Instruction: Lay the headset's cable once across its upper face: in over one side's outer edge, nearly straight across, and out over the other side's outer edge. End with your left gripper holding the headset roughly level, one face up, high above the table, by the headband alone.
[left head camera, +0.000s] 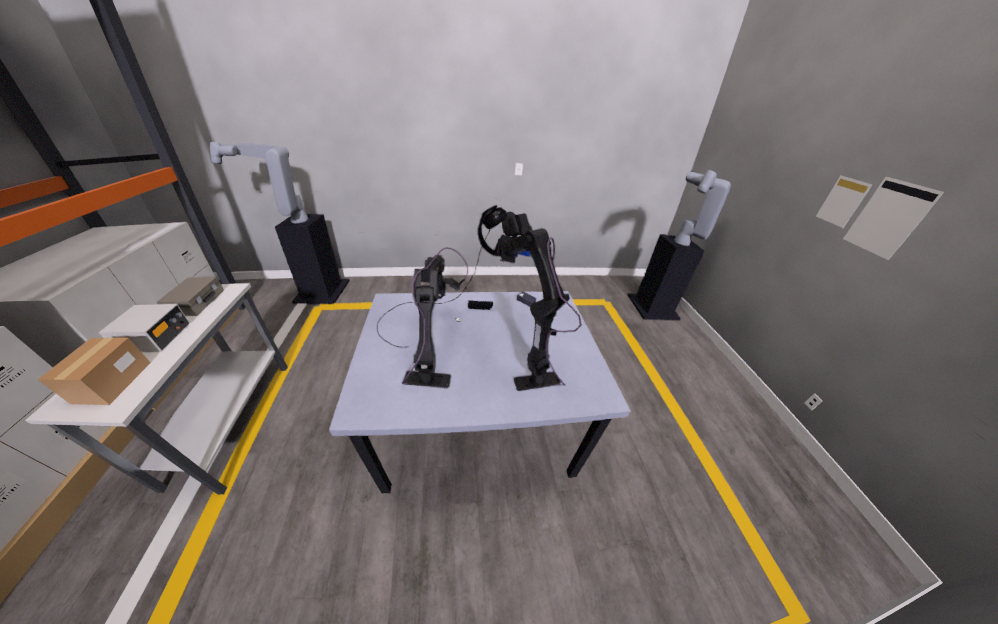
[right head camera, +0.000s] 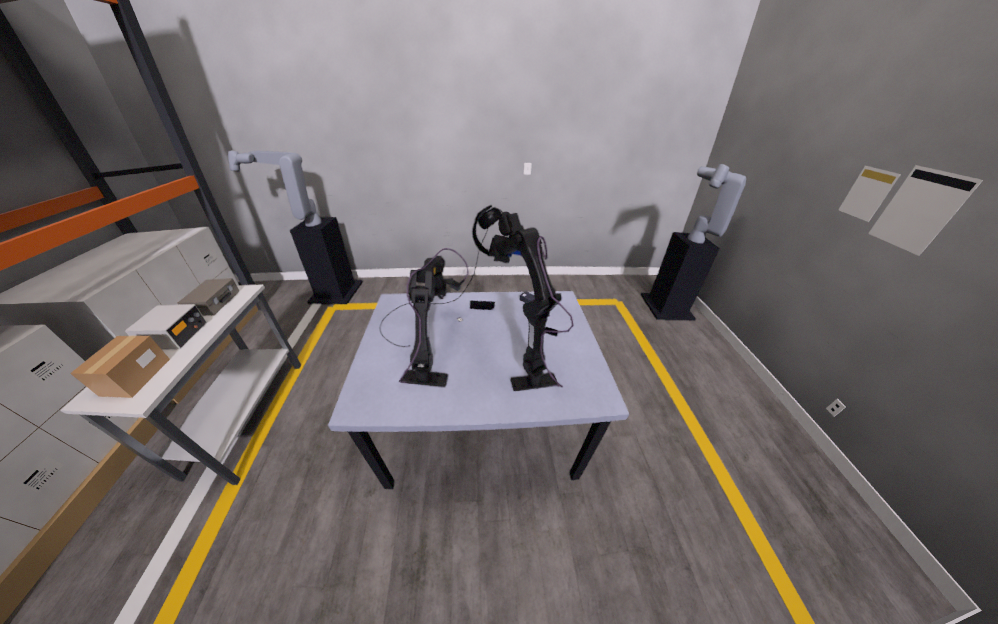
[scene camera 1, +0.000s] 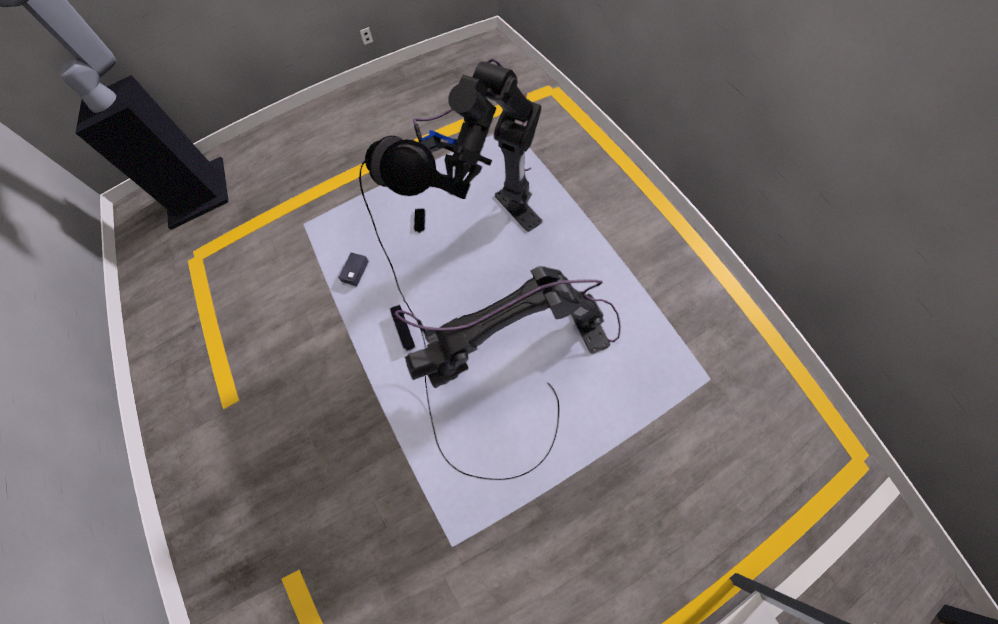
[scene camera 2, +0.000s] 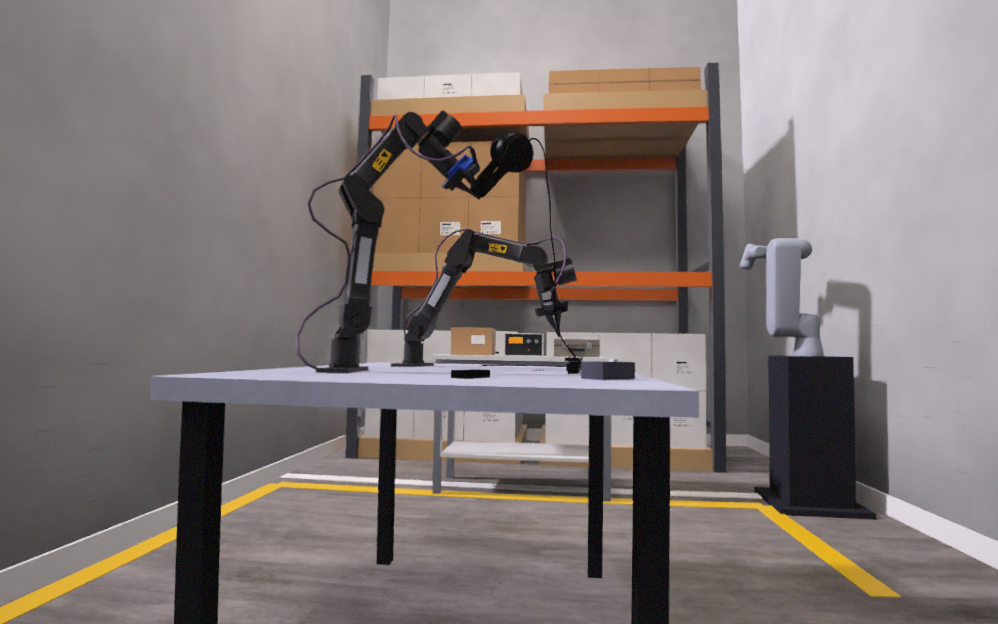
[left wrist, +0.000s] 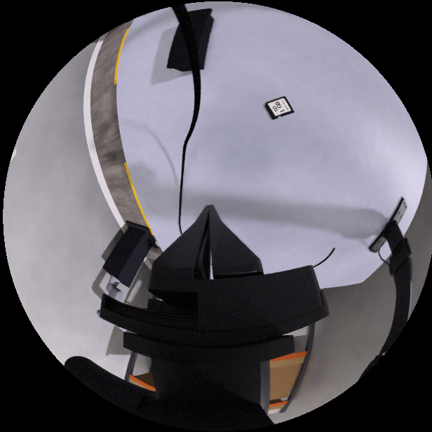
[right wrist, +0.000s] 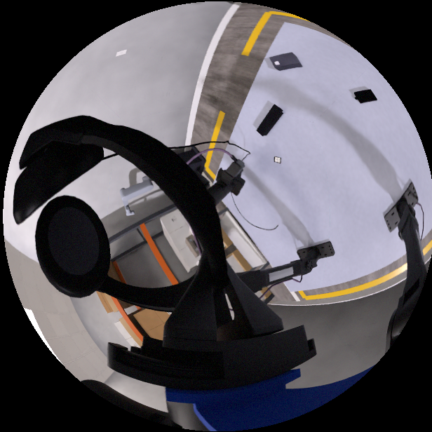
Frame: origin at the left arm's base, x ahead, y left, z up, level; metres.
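Seen in the pictures: left gripper, fingertip midpoint: (left head camera: 440, 298) (right head camera: 441, 298) (scene camera 1: 441, 378) (scene camera 2: 559, 337); right gripper, fingertip midpoint: (left head camera: 494, 254) (right head camera: 489, 254) (scene camera 1: 452, 195) (scene camera 2: 481, 197); left arm's base at its link origin: (left head camera: 427, 380) (right head camera: 424, 378) (scene camera 1: 586, 322) (scene camera 2: 413, 366); right arm's base at its link origin: (left head camera: 536, 381) (right head camera: 533, 382) (scene camera 1: 518, 208) (scene camera 2: 343, 371).
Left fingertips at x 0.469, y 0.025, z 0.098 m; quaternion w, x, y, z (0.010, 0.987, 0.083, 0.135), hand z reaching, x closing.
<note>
Pixels of each thing's top centre, then the offset from my left fingertips to it. "spot": a spot on its surface instead. Level surfaces: height alone.
- black headset at its top centre: (scene camera 1: 411, 136) (scene camera 2: 500, 130) (left head camera: 500, 207) (right head camera: 494, 207) 0.124 m back, 0.284 m right, 0.547 m up
- thin black cable at a spot on its surface: (scene camera 1: 376, 234) (scene camera 2: 549, 194) spot: 0.004 m ahead, 0.234 m right, 0.377 m up
- table at its surface level: 0.098 m down
- long black block at its top centre: (scene camera 2: 574, 357) (scene camera 1: 401, 325) (left head camera: 480, 302) (right head camera: 482, 302) 0.070 m ahead, 0.212 m right, 0.058 m down
- dark grey box at its top centre: (scene camera 2: 608, 359) (scene camera 1: 351, 266) (right head camera: 529, 295) (left head camera: 526, 295) 0.171 m ahead, 0.477 m right, 0.057 m down
- small black block at its top centre: (scene camera 2: 472, 369) (scene camera 1: 419, 219) (right head camera: 549, 329) 0.092 m back, 0.581 m right, 0.083 m down
The black headset (left head camera: 491, 217) (scene camera 1: 408, 167) (scene camera 2: 511, 152) hangs high above the table, tilted, earcups up and away from my right gripper (scene camera 2: 476, 192) (right wrist: 217, 285), which is shut on its headband (right wrist: 192, 187). The thin black cable (scene camera 1: 376, 234) (scene camera 2: 549, 198) (left wrist: 197, 95) drops from an earcup past my left gripper (scene camera 2: 557, 332) (left wrist: 210, 207) and curves over the table at the lower part of scene camera 1. My left gripper points down low over the table, fingertips together. In the left wrist view the cable runs behind its fingers; I see none in front of them or in the slit.
On the table (scene camera 1: 471, 515) are a long black block (left head camera: 479, 304) (scene camera 1: 402, 327) (left wrist: 192, 45), a dark grey box (scene camera 1: 353, 269) (scene camera 2: 607, 369), a small black block (scene camera 1: 419, 220) (scene camera 2: 470, 373) and a memory card (left wrist: 279, 107) (right wrist: 277, 160) near the left gripper.
</note>
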